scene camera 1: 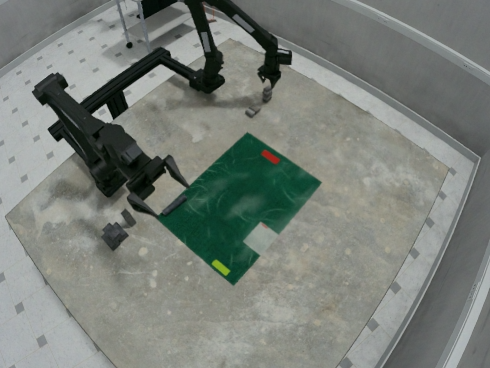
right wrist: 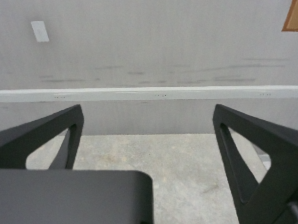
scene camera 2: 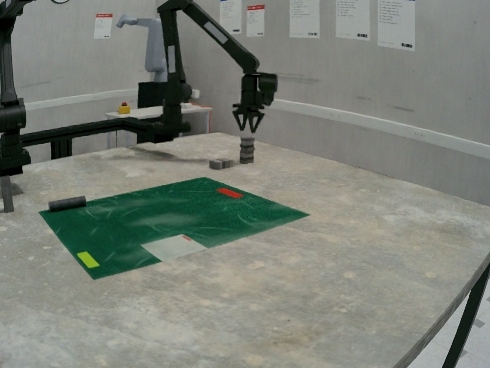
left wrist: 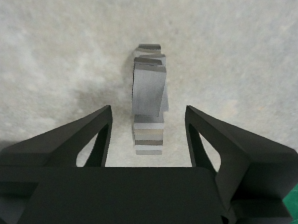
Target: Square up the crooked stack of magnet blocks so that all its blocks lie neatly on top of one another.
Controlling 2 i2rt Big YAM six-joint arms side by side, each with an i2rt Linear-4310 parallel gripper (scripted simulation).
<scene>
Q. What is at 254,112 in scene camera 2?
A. The left gripper.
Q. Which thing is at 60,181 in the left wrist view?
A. The left gripper.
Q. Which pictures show the right gripper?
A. Scene camera 1 and the right wrist view only.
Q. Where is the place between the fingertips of the right gripper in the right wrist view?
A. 148,111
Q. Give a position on a green mat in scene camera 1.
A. At 237,207
</scene>
